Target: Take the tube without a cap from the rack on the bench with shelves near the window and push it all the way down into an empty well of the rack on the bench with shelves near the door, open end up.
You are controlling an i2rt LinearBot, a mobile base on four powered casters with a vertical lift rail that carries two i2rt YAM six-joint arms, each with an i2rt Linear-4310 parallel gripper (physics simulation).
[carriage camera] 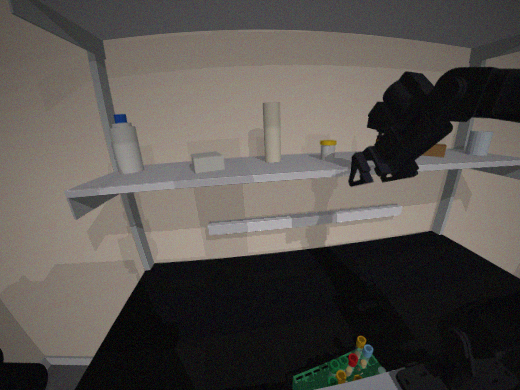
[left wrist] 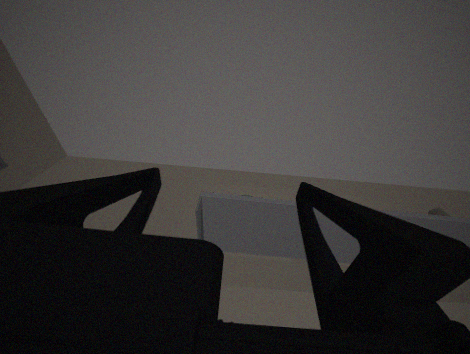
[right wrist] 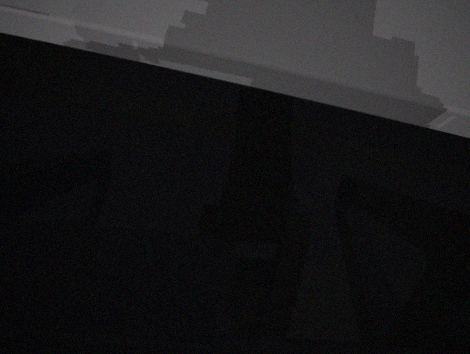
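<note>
A green rack (carriage camera: 310, 378) with capped tubes shows at the bottom of the carriage view, cut off by the frame edge and the pale surface in front. Its caps include a yellow cap (carriage camera: 361, 342), a light blue cap (carriage camera: 368, 351), a red cap (carriage camera: 353, 360) and an orange cap (carriage camera: 341, 376). A small pale grey tip (carriage camera: 382, 370) at its right end may be the uncapped tube; it is too small to tell. The other rack does not show. My right gripper (carriage camera: 369, 181) (right wrist: 226, 176) is open and empty, high above the bench. My left gripper (left wrist: 229, 183) is open and empty, facing up toward the ceiling.
The black bench top (carriage camera: 240, 300) reaches back to the wall. A grey shelf (carriage camera: 165, 182) above it carries a blue-capped bottle (carriage camera: 128, 147), a pale box (carriage camera: 208, 162), a tall cylinder (carriage camera: 272, 132) and a yellow-lidded jar (carriage camera: 328, 149). A higher shelf (carriage camera: 280, 20) spans the top.
</note>
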